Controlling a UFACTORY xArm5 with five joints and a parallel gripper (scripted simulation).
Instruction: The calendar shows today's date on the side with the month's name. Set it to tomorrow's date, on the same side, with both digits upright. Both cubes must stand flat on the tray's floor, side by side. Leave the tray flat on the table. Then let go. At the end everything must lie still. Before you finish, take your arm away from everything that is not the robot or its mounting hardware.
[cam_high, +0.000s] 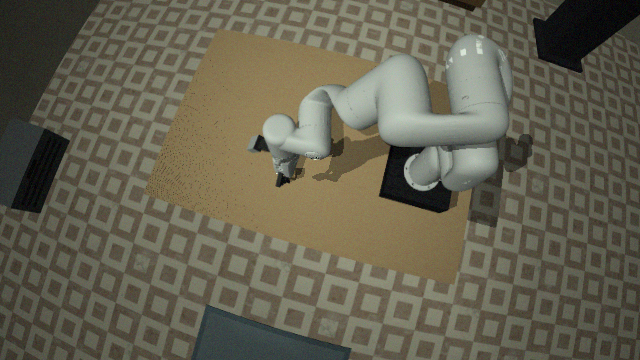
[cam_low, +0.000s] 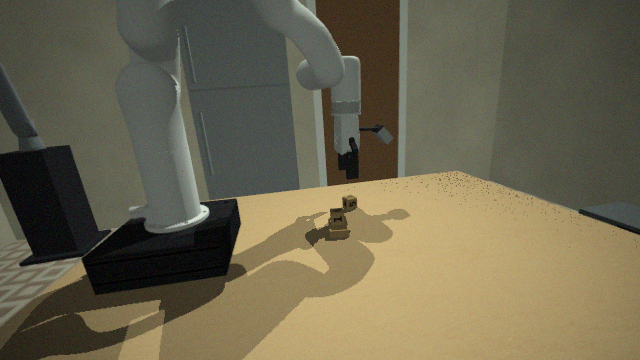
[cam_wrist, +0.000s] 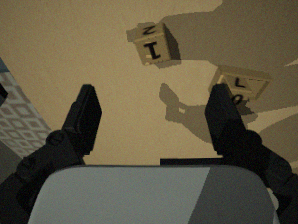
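Right now the wooden date cube is 90 mm below my hand. The rest, counted from my hand: wooden calendar tray (70 mm behind, 110 mm to the right, 100 mm below).
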